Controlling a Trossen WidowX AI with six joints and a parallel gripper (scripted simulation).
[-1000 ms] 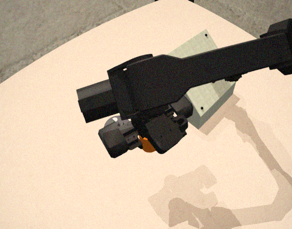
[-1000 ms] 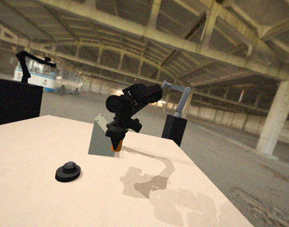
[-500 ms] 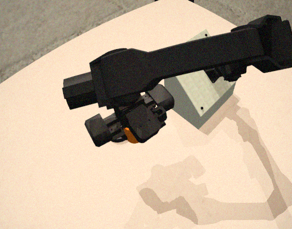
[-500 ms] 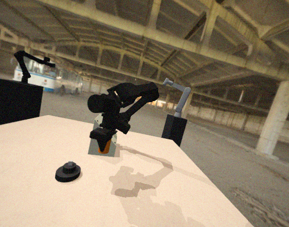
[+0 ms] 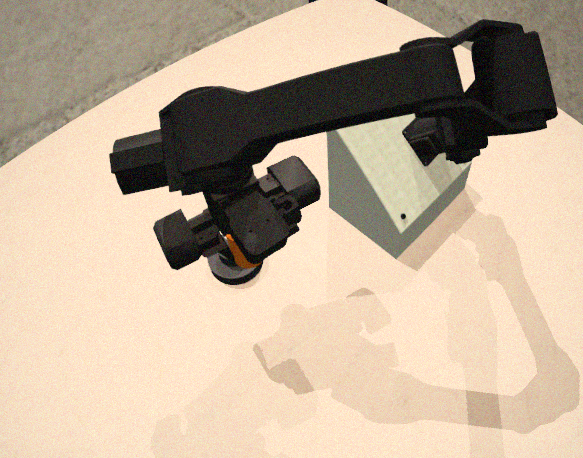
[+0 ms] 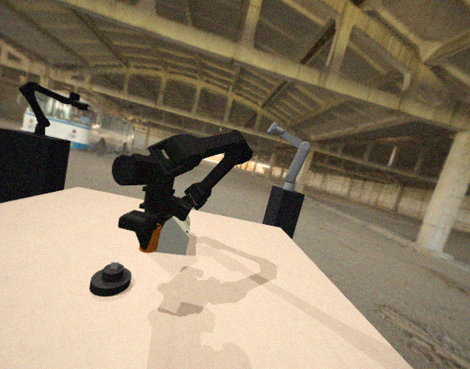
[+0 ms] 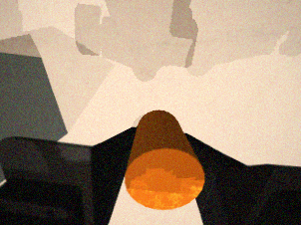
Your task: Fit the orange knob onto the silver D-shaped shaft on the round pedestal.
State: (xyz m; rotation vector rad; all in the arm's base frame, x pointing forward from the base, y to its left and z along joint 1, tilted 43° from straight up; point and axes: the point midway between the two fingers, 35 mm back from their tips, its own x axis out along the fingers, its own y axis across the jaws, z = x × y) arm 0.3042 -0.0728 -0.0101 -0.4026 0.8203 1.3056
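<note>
Now: gripper tip 9 cm above the dark round pedestal, 7 cm to the left of it and 2 cm past it. The rest, counted from my gripper tip: orange knob: 3 cm above.
</note>
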